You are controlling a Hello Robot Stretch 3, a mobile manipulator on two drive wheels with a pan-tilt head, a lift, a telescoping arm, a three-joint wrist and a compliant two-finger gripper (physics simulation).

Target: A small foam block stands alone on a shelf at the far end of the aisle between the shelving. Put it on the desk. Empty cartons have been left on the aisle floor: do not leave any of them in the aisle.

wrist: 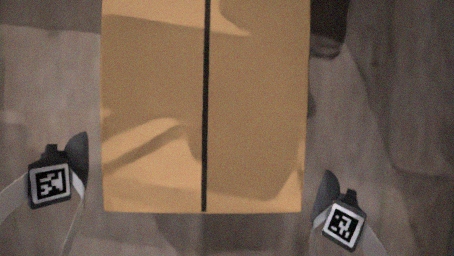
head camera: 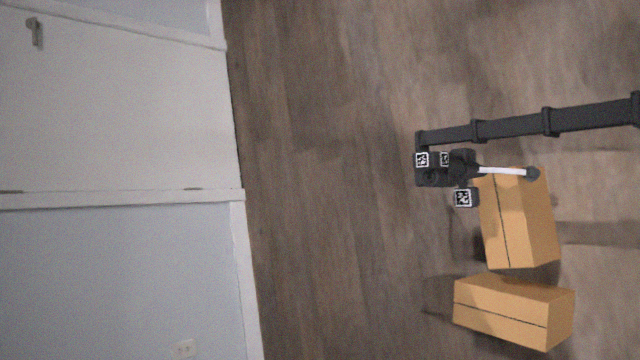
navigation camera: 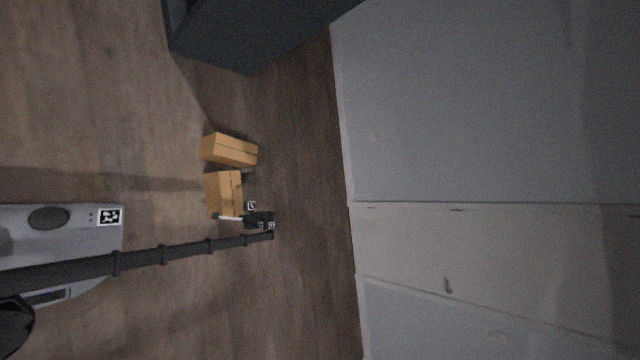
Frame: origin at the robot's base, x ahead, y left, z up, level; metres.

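Seen in the pictures: gripper, fingertip midpoint: [wrist: 206, 172] [head camera: 501, 176] [navigation camera: 230, 214]; robot's base, link origin: [navigation camera: 49, 216].
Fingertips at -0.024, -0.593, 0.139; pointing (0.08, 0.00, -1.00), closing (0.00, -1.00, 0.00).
Offsets run from my fingertips to a thing's middle, as dx, dy, dz.
A tan carton {+0.110, +0.016, -0.049} [head camera: 522, 220] [navigation camera: 224, 192] [wrist: 255, 90] with a dark seam stands on the floor. My gripper [head camera: 501, 183] [navigation camera: 231, 212] [wrist: 206, 172] is open at its near end. In the wrist view the fingertips stand on either side of the carton, with gaps between them and its sides. A second tan carton {+0.354, -0.008, -0.049} [head camera: 505, 307] [navigation camera: 230, 151] lies close beside the first one, at an angle to it. The foam block and the desk do not show in these views.
A white door [head camera: 115, 110] [navigation camera: 480, 245] and a pale blue-grey wall [head camera: 125, 280] [navigation camera: 465, 110] border the floor. A dark cabinet-like unit [navigation camera: 250, 30] stands beyond the cartons. My base [navigation camera: 75, 235] shows in the navigation view, with my arm extended past it.
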